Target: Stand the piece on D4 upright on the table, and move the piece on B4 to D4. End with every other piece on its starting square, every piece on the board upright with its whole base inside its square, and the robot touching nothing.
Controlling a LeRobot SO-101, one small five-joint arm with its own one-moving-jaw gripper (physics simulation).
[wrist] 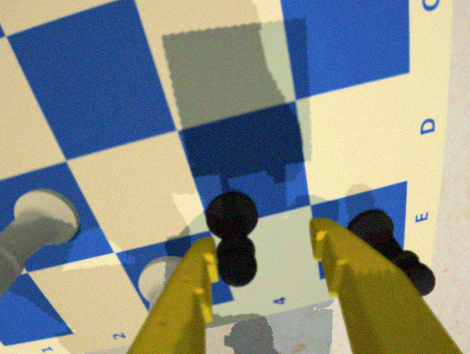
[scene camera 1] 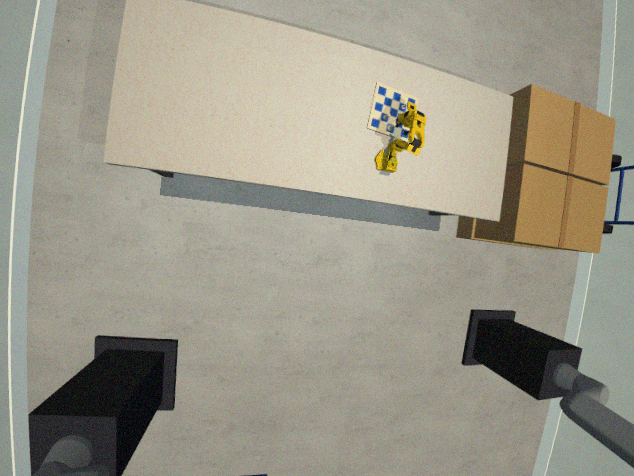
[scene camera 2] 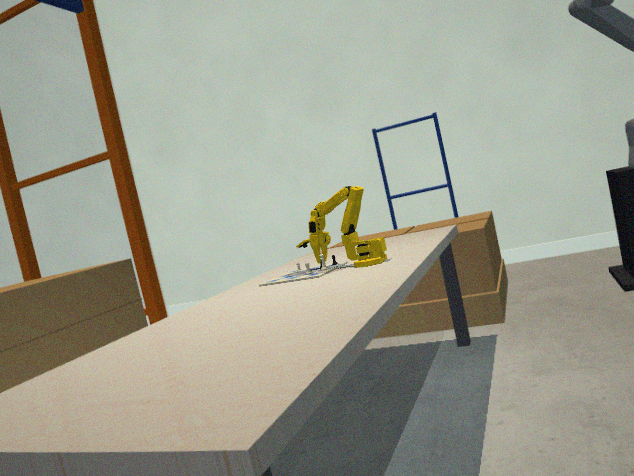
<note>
In view: a chessboard (scene camera 1: 386, 99), a black piece (wrist: 375, 227) and a black piece (wrist: 232, 216).
The chessboard also shows in the wrist view (wrist: 140, 121).
</note>
